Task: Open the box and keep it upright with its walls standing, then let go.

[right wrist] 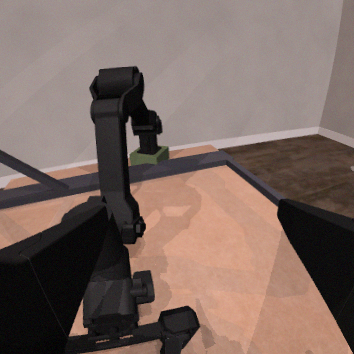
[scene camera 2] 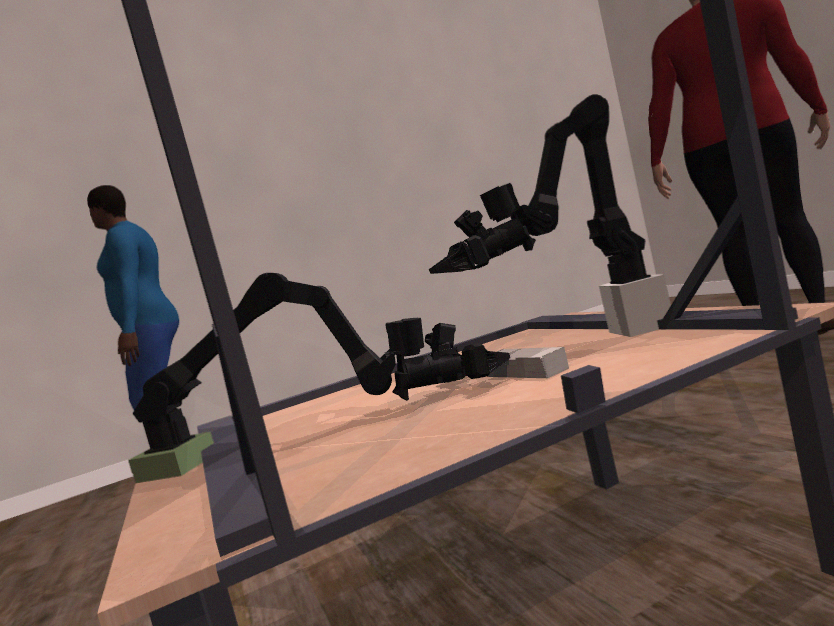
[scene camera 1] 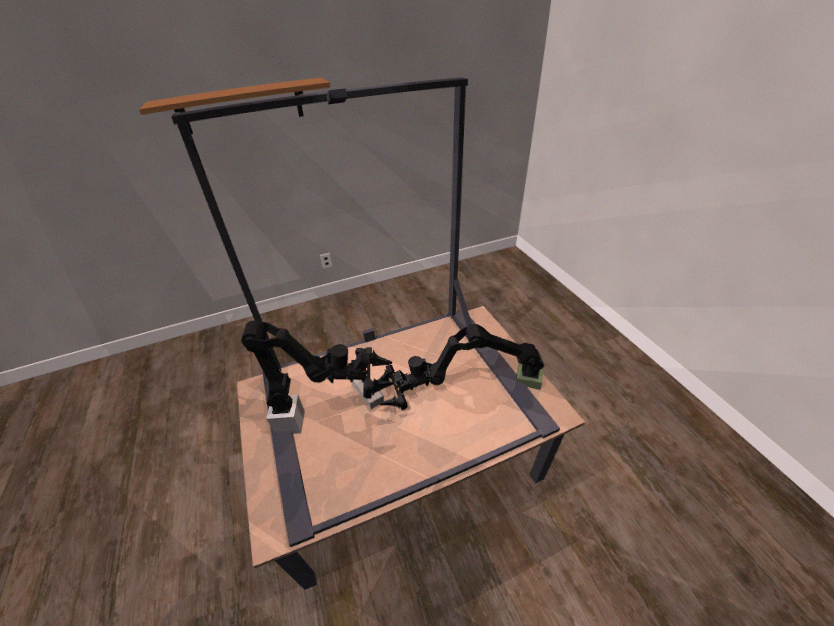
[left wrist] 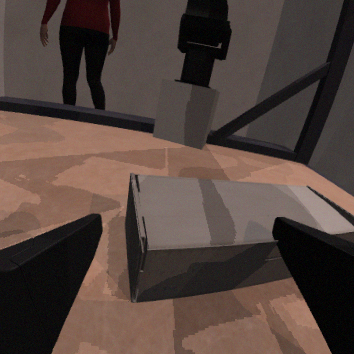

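Seen in the pictures: left gripper, fingertip midpoint: [scene camera 2: 498,357] [scene camera 1: 376,394] [left wrist: 189,224]; right gripper, fingertip midpoint: [right wrist: 193,210] [scene camera 2: 432,271] [scene camera 1: 392,372]; left arm's base, origin of the base link: [right wrist: 149,149] [scene camera 2: 170,445] [scene camera 1: 530,371]; right arm's base, origin of the base link: [scene camera 2: 630,280] [scene camera 1: 282,406].
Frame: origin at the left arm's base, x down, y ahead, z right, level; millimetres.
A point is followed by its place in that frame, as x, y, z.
The grey box [scene camera 1: 371,402] {6, 583, -307} [scene camera 2: 549,362] {18, 682, -178} [left wrist: 175,207] {5, 583, -275} lies on the table, its lid flat across the top. In the left wrist view, narrow flap edges show at its ends, and its right end is partly hidden by a finger. My left gripper [scene camera 2: 506,361] {9, 581, -264} [left wrist: 189,224] {9, 581, -264} is open and low beside the box; nothing is gripped. In the left wrist view, one finger is left of the box and the other overlaps its right part. My right gripper [scene camera 2: 431,270] {-191, 484, -296} [right wrist: 193,210] {-191, 484, -296} is open and empty, high above the table.
The two arms cross close together over the table [scene camera 1: 431,464] {44, 300, -474} in scene camera 1, with the right arm above the left gripper, which also shows at the bottom of the right wrist view. Dark rails [scene camera 1: 293,491] {23, 711, -700} and a tall frame [scene camera 1: 458,202] {-565, 386, 294} border the work area.
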